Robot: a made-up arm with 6 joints. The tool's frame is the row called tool.
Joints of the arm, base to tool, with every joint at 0 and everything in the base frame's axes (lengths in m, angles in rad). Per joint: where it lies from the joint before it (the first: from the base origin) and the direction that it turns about. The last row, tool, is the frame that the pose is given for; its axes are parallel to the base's.
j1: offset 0 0 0.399 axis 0 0 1
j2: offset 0 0 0 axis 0 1 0
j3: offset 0 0 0.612 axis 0 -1 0
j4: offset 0 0 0 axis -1 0 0
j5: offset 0.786 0 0 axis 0 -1 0
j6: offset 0 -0.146 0 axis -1 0 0
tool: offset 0 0 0
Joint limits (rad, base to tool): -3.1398..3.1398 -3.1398..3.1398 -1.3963..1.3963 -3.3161..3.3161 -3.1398..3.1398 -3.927..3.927
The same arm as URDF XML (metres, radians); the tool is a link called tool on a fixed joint. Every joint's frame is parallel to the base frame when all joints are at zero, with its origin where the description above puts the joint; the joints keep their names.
<robot name="arm">
  <link name="base_link"/>
  <link name="link1"/>
  <link name="link2"/>
  <link name="link3"/>
  <link name="link4"/>
  <link name="link5"/>
  <link name="link6"/>
  <link name="tool"/>
  <joint name="j1" type="revolute">
    <parent link="base_link"/>
    <child link="link1"/>
    <origin xyz="0 0 0.399" rpy="0 0 0"/>
    <axis xyz="0 0 1"/>
    <limit lower="-3.1398" upper="3.1398"/>
  </joint>
  <joint name="j2" type="revolute">
    <parent link="link1"/>
    <child link="link2"/>
    <origin xyz="0 0 0" rpy="0 0 0"/>
    <axis xyz="0 1 0"/>
    <limit lower="-3.1398" upper="3.1398"/>
  </joint>
  <joint name="j3" type="revolute">
    <parent link="link2"/>
    <child link="link3"/>
    <origin xyz="0 0 0.612" rpy="0 0 0"/>
    <axis xyz="0 -1 0"/>
    <limit lower="-1.3963" upper="1.3963"/>
  </joint>
  <joint name="j4" type="revolute">
    <parent link="link3"/>
    <child link="link4"/>
    <origin xyz="0 0 0" rpy="0 0 0"/>
    <axis xyz="-1 0 0"/>
    <limit lower="-3.3161" upper="3.3161"/>
  </joint>
  <joint name="j5" type="revolute">
    <parent link="link4"/>
    <child link="link5"/>
    <origin xyz="0.786 0 0" rpy="0 0 0"/>
    <axis xyz="0 -1 0"/>
    <limit lower="-3.1398" upper="3.1398"/>
  </joint>
  <joint name="j6" type="revolute">
    <parent link="link5"/>
    <child link="link6"/>
    <origin xyz="0 -0.146 0" rpy="0 0 0"/>
    <axis xyz="-1 0 0"/>
    <limit lower="-3.927" upper="3.927"/>
  </joint>
  <joint name="tool_fixed" type="fixed">
    <parent link="link6"/>
    <child link="tool"/>
    <origin xyz="0 0 0" rpy="0 0 0"/>
  </joint>
</robot>

